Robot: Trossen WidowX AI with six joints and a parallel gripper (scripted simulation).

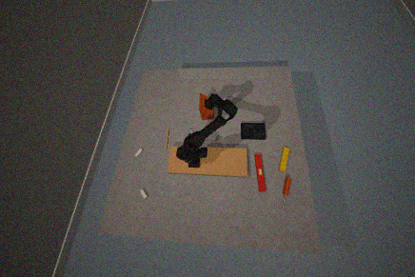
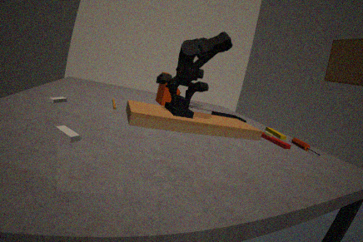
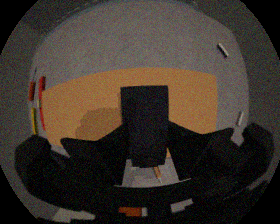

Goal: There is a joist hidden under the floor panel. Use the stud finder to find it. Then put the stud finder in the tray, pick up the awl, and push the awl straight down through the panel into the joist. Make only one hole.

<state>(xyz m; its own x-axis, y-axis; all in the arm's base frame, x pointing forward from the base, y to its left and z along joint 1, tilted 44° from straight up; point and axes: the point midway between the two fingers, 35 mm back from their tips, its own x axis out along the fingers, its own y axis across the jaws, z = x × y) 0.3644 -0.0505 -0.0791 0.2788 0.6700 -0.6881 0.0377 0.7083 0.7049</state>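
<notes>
The black tray lies 210 mm behind my gripper tip, 400 mm to the left of it and 50 mm below it. The rest, counted from my gripper tip: dark stud finder (20 mm behind, 20 mm above); then thin orange pencil (170 mm behind, 220 mm to the right, 60 mm below); then awl (190 mm behind, 30 mm to the right, 60 mm below).
</notes>
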